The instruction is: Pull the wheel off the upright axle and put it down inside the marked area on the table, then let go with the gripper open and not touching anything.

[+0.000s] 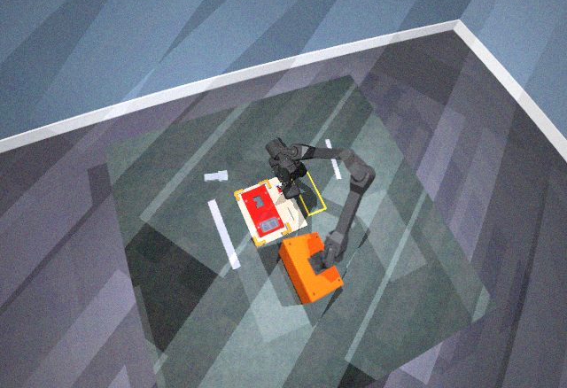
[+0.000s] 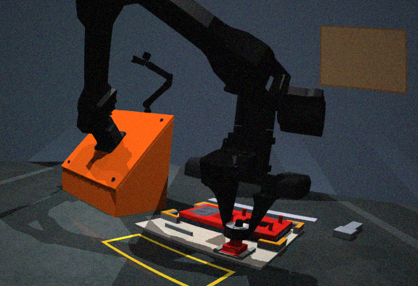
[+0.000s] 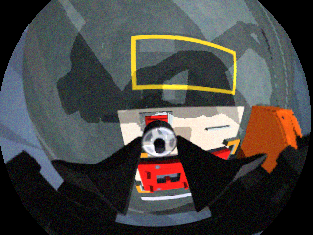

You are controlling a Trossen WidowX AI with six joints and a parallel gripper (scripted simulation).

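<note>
Right now my gripper tip is 10 mm above the axle. The rest, counted from my gripper tip: wheel: right at my gripper tip.
</note>
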